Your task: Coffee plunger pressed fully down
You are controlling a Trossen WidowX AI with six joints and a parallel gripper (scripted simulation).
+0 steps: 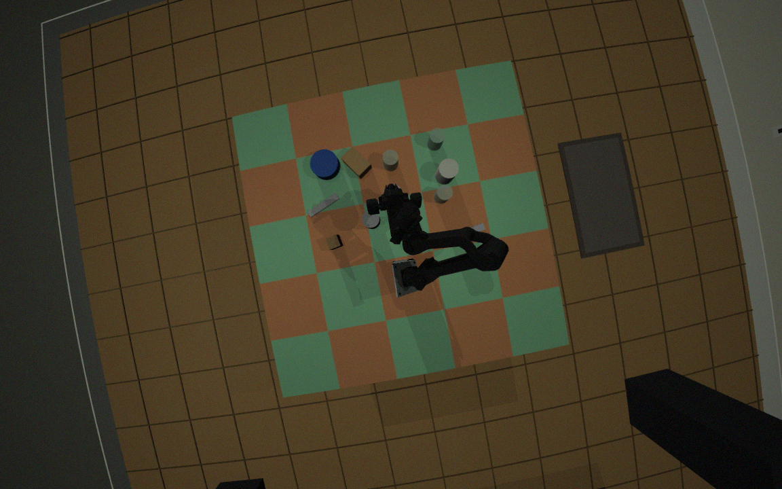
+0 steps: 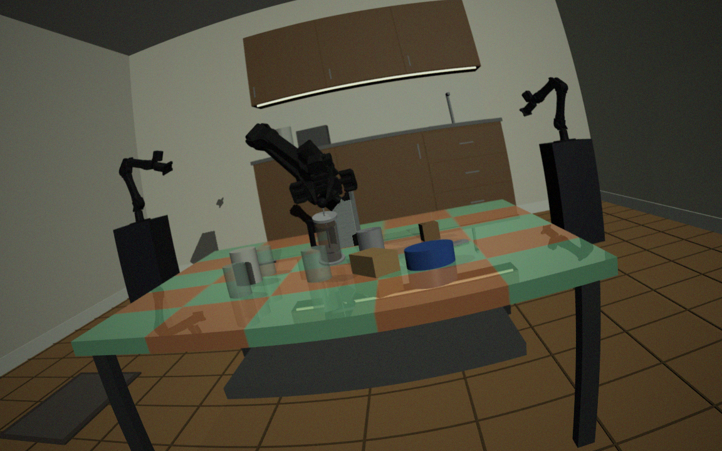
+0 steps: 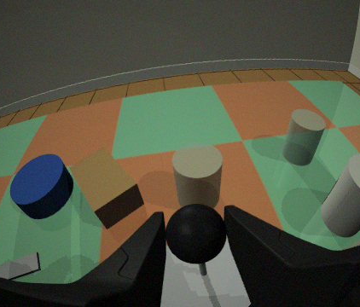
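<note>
My gripper tip is 40 mm past the coffee press, 20 mm to the left of it and 80 mm above it. The rest, counted from my gripper tip: blue round tin: 180 mm ahead, 260 mm to the left, 160 mm below; then small brown cube: 150 mm behind, 280 mm to the left, 150 mm below.
</note>
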